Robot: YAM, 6 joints.
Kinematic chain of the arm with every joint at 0, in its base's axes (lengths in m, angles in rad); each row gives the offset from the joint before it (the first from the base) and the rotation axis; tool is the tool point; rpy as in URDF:
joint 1: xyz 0 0 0.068 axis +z
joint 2: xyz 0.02 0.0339 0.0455 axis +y
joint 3: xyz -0.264 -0.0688 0 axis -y
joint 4: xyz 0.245 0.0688 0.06 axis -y
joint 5: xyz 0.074 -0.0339 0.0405 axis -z
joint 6: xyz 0.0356 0 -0.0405 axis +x
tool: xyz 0 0 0 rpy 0 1.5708 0
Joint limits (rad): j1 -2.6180..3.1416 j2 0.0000..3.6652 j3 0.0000..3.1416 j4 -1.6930..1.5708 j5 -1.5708..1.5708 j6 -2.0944..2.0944
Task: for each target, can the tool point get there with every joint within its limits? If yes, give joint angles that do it. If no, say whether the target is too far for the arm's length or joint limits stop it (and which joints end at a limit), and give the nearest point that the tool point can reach.
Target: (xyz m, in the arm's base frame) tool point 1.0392 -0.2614 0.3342
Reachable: no: too far | nearest point 0.6134 -0.1543 0.2420 | short by 0.449 m
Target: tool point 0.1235 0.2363 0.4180
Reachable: yes | joints 0.9874 1.2314 1.3145 -0.3385 -0.8645 0.5540
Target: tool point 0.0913 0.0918 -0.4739
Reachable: no: joint limits stop it (at a limit: joint 2) | nearest point 0.1107 0.1113 -0.3686 | short by 0.109 m
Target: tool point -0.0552 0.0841 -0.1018
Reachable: yes | joints 2.4529 2.9787 0.3096 1.1671 0.9936 -0.3393
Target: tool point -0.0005 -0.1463 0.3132
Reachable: yes | joints -1.3380 0.6957 0.6856 -0.3183 1.2917 -1.5959
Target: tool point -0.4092 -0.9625 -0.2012
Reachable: no: too far | nearest point -0.2419 -0.5690 -0.0700 | short by 0.447 m
